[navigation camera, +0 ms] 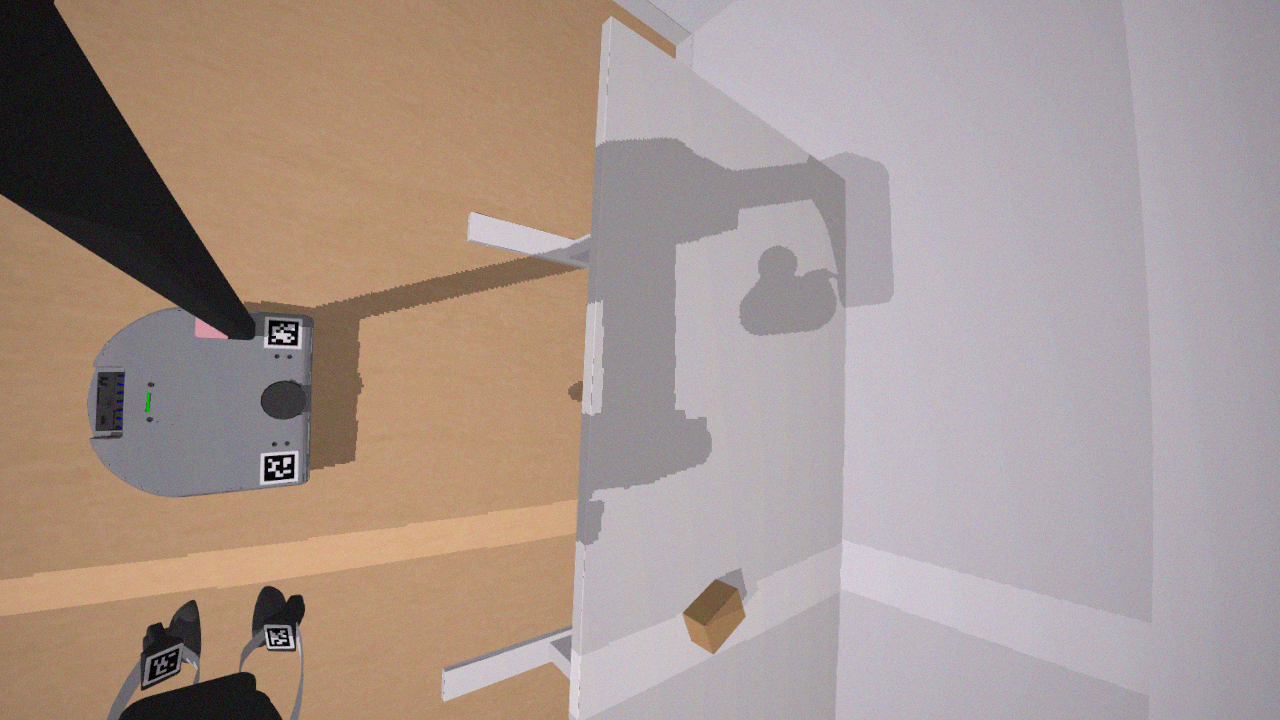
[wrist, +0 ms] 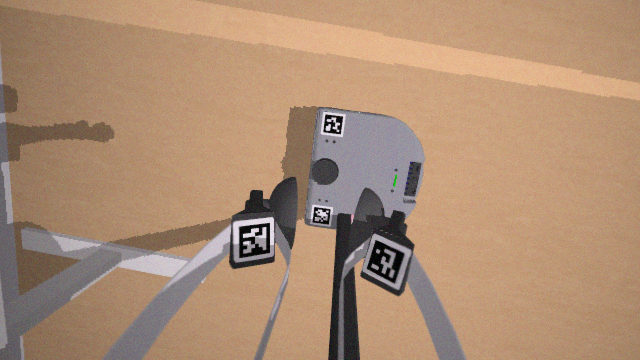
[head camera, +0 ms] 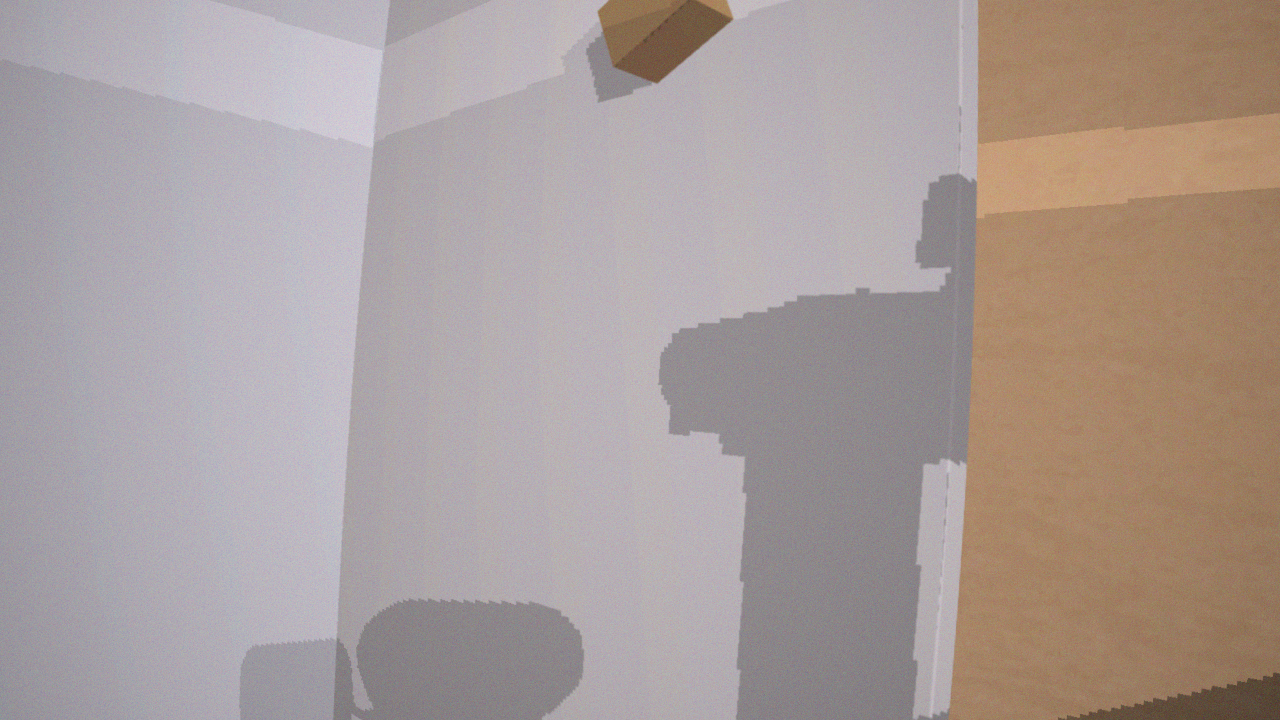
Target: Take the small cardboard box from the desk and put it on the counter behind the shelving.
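Pixels of known places: gripper, fingertip midpoint: (navigation camera: 232, 611); robot's base, origin of the base link: (navigation camera: 283, 396).
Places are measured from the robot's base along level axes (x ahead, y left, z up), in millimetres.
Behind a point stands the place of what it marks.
The small cardboard box (head camera: 666, 40) @[x 576, y -324, z 752 mm] (navigation camera: 714, 616) @[x 557, y -334, z 770 mm] sits on the white desk (head camera: 537, 313) @[x 763, y -125, z 720 mm] (navigation camera: 760, 501) @[x 751, y -193, z 720 mm]. It is at the top edge of the head view, where part of it is cut off, and toward the lower end of the desk in the navigation view. My gripper (navigation camera: 228, 617) @[x -23, y -123, z 815 mm] (wrist: 327, 206) @[x -23, y -123, z 815 mm] is open, with its two fingertips apart and nothing between them. It hangs over the wooden floor beside my base, away from the desk and the box. The counter and the shelving do not show in these views.
My grey base (navigation camera: 196, 402) @[x -127, y -2, z 160 mm] (wrist: 370, 150) stands on the wooden floor (navigation camera: 429, 376) @[x 312, y 48, z 0 mm] (wrist: 500, 200), a short way from the desk's long edge. White desk legs (navigation camera: 519, 234) (wrist: 150, 264) reach out over the floor toward the base. A pale wall (head camera: 179, 313) @[x 1135, y -131, z 923 mm] (navigation camera: 1002, 358) @[x 1149, y 94, z 1041 mm] rises behind the desk. My shadow falls across the desk.
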